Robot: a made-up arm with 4 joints.
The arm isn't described. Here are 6 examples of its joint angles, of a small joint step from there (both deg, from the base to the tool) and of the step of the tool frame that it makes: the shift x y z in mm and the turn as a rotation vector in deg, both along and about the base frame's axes.
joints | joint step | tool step
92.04 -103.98 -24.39 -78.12 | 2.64 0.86 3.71 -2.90 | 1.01 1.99 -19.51 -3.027 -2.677 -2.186
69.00 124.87 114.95 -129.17 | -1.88 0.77 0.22 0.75 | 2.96 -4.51 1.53 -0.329 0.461 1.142
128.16 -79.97 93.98 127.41 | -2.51 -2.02 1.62 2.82 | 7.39 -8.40 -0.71 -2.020 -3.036 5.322
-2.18 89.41 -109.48 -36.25 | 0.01 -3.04 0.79 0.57 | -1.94 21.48 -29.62 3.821 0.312 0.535
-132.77 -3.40 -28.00 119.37 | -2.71 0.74 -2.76 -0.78 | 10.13 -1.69 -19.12 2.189 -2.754 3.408
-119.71 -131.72 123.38 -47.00 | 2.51 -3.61 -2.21 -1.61 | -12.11 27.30 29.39 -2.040 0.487 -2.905
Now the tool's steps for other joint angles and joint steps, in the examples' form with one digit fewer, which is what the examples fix.
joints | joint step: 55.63 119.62 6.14 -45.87 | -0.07 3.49 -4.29 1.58
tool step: -8.8 -3.0 -27.5 -5.55 5.63 0.80
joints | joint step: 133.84 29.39 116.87 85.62 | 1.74 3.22 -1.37 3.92
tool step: 21.9 10.6 54.8 6.00 0.51 -2.07
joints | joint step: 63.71 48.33 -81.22 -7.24 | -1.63 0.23 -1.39 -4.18
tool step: -7.7 -18.6 -7.4 2.10 2.89 -1.08
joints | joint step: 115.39 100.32 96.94 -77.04 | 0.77 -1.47 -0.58 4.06
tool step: -10.5 14.5 -7.8 -0.57 -0.71 -4.82
